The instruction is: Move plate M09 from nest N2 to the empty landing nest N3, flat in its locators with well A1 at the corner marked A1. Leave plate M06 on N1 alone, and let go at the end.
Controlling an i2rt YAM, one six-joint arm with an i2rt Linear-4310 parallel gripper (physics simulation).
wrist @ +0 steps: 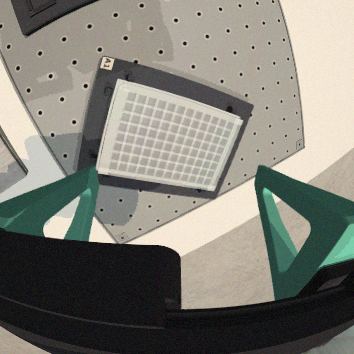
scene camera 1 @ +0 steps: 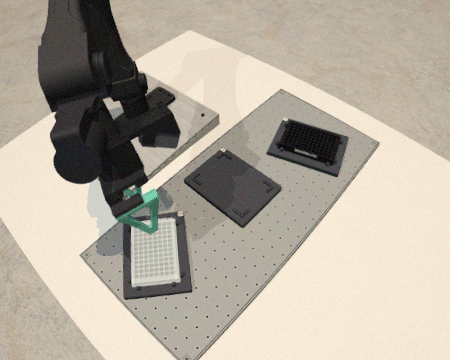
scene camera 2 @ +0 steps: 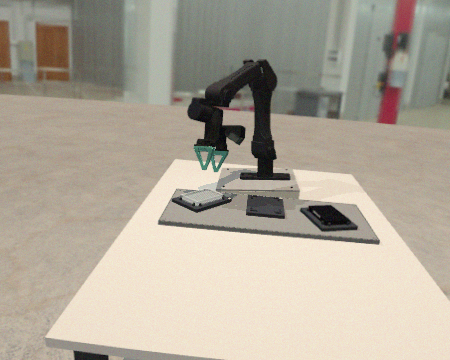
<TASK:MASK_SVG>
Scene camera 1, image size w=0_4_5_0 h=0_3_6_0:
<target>my gripper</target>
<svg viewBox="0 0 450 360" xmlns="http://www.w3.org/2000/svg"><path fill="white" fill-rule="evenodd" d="M105 152L102 170L98 177L105 201L110 206L113 216L118 222L136 227L148 234L156 232L158 230L159 196L155 188L142 195L141 186L148 182L144 168L122 179ZM131 214L144 207L150 207L151 225L144 224L132 217ZM119 132L117 136L107 144L106 150L119 140L121 136Z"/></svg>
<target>black well plate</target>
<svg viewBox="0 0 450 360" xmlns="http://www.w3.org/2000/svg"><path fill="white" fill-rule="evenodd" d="M289 121L277 148L280 149L282 147L285 151L325 164L329 162L329 165L333 166L341 136L295 121Z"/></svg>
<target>clear well plate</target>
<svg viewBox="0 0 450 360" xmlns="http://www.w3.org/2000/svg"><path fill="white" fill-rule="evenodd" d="M175 218L158 219L158 230L152 234L131 226L131 284L133 288L136 286L172 284L172 282L180 283Z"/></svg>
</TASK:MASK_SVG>
